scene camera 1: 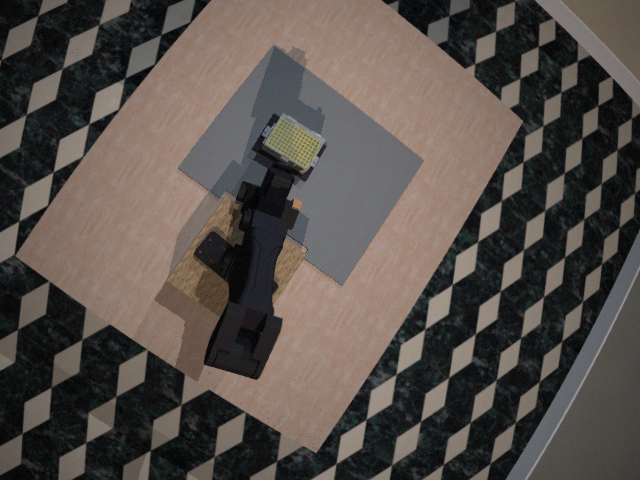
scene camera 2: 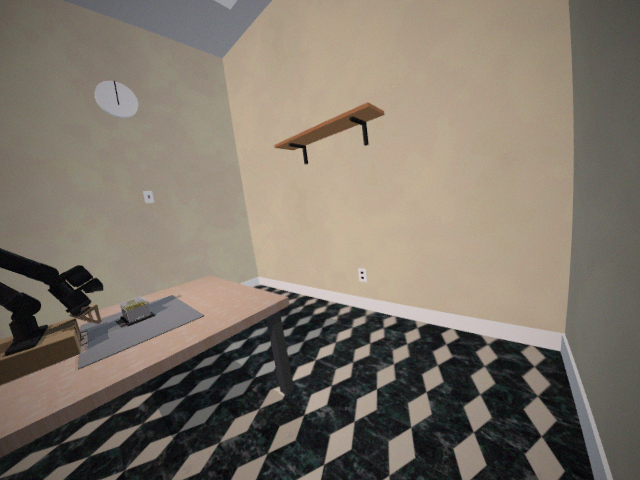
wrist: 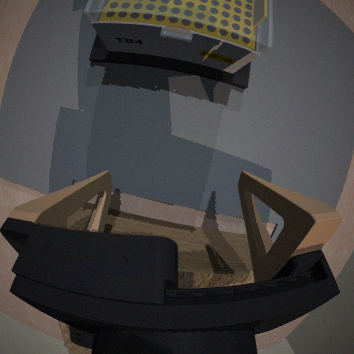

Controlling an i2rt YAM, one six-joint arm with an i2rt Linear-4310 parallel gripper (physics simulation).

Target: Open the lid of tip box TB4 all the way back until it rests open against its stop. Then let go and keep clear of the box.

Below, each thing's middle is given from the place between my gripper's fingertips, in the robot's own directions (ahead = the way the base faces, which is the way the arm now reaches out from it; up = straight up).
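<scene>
Clear lid [scene camera 1: 295, 142]: from my hand, 14 cm ahead, 4 cm to the left, 2 cm above. Tip box TB4 [scene camera 1: 259, 146]: 14 cm ahead of my hand, 4 cm to the left, 1 cm below.
</scene>
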